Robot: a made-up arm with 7 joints. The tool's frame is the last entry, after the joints.
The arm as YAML. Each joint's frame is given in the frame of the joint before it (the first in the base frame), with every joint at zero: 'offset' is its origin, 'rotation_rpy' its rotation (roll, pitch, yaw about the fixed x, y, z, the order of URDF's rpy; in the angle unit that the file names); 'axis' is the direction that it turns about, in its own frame. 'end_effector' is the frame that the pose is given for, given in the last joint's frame.
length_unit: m
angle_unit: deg
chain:
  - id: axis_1
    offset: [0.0, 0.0, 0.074]
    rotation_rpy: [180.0, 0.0, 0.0]
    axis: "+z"
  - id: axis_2
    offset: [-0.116, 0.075, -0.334]
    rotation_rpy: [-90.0, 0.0, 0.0]
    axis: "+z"
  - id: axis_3
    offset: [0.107, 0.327, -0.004]
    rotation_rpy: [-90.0, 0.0, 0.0]
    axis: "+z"
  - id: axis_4
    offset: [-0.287, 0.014, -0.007]
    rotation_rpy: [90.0, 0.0, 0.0]
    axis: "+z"
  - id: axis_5
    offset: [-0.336, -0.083, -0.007]
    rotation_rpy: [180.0, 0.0, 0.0]
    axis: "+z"
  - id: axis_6
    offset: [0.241, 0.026, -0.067]
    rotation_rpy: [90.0, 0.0, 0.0]
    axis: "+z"
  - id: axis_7
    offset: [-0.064, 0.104, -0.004]
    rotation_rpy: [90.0, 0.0, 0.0]
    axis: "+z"
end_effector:
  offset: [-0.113, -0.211, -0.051]
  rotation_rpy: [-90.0, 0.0, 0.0]
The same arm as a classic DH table. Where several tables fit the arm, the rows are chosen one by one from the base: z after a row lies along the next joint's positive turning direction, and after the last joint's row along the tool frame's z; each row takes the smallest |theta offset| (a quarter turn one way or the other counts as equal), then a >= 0, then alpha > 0; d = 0 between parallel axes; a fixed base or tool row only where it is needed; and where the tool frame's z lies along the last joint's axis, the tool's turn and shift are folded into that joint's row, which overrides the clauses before.
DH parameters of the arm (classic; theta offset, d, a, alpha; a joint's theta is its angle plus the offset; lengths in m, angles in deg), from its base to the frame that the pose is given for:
base (fixed): 0 0 0 180
axis_1: 0 -0.408 -0.116 -90
axis_2: 0 0.071 0.107 -90
axis_3: 0 0.32 -0.287 90
axis_4: 13.88 0 -0.3461 180
axis_5: 13.88 -0.046 0.241 90
axis_6: 0 -0.03 -0.064 90
axis_7: 0 -0.155 -0.113 -90
tool (fixed): 0 -0.211 0 0

